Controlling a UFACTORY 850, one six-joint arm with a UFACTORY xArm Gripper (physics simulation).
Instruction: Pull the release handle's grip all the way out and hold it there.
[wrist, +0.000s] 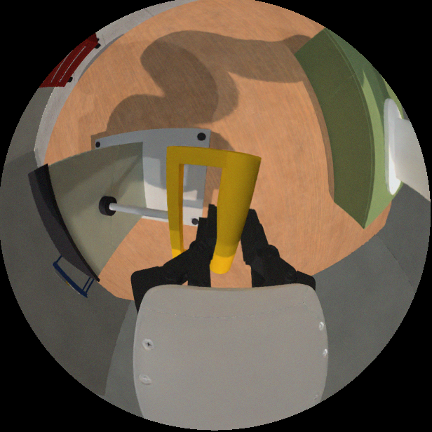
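Observation:
Picture contains a base plate and my gripper.

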